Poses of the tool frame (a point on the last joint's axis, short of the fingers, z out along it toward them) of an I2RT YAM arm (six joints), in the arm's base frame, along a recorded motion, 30 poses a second.
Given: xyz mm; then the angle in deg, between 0 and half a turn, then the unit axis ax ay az.
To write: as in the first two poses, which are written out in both.
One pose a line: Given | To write
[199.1, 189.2, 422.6, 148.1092, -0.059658, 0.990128, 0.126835] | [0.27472, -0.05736, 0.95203, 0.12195, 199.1, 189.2, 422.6]
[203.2, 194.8, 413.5, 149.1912, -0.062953, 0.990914, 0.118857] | [0.26563, -0.06069, 0.95532, 0.11459, 203.2, 194.8, 413.5]
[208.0, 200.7, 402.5, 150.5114, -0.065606, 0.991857, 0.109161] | [0.25451, -0.06345, 0.95920, 0.10557, 208.0, 200.7, 402.5]
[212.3, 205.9, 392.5, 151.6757, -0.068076, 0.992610, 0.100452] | [0.24467, -0.06601, 0.96244, 0.09740, 212.3, 205.9, 392.5]
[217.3, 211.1, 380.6, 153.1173, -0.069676, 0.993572, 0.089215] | [0.23245, -0.06777, 0.96636, 0.08677, 217.3, 211.1, 380.6]
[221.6, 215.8, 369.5, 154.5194, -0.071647, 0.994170, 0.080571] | [0.22053, -0.06988, 0.96969, 0.07859, 221.6, 215.8, 369.5]
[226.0, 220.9, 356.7, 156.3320, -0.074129, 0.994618, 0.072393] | [0.20508, -0.07255, 0.97348, 0.07085, 226.0, 220.9, 356.7]
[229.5, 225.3, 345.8, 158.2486, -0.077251, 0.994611, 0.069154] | [0.18868, -0.07586, 0.97675, 0.06791, 229.5, 225.3, 345.8]
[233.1, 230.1, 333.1, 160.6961, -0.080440, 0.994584, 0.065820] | [0.16766, -0.07930, 0.98050, 0.06489, 233.1, 230.1, 333.1]
